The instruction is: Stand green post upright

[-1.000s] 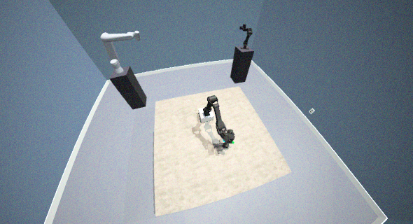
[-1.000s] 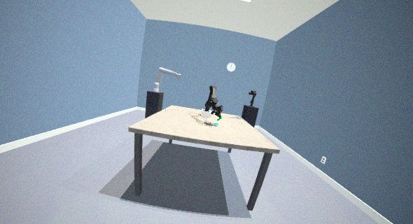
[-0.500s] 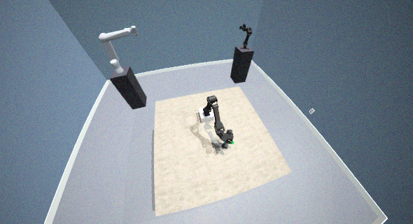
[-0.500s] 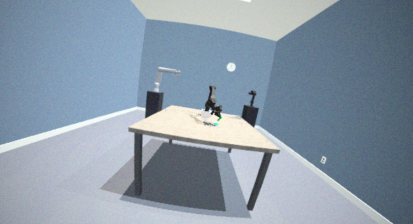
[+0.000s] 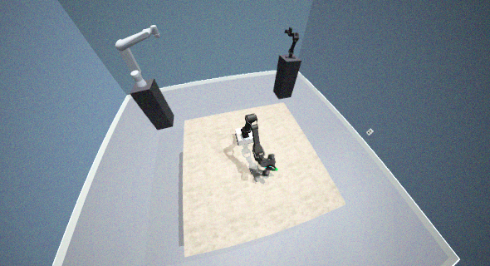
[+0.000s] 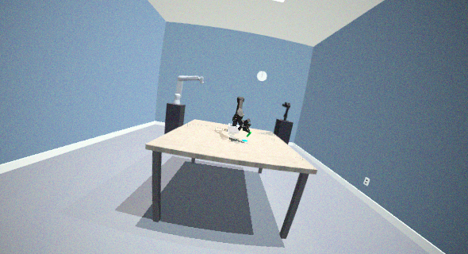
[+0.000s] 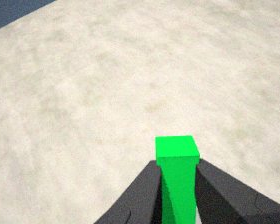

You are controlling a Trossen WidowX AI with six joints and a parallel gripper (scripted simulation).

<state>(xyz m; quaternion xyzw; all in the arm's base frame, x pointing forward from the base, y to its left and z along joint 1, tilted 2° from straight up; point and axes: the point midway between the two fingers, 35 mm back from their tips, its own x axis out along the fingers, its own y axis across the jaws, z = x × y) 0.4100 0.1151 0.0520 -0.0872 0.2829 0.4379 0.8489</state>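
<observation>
Right now my gripper tip is 110 mm above the cyan patch, 90 mm past it and 20 mm to the left of it. The rest, counted from my gripper tip: green post (20 mm below, 10 mm to the right, 10 mm behind).
</observation>
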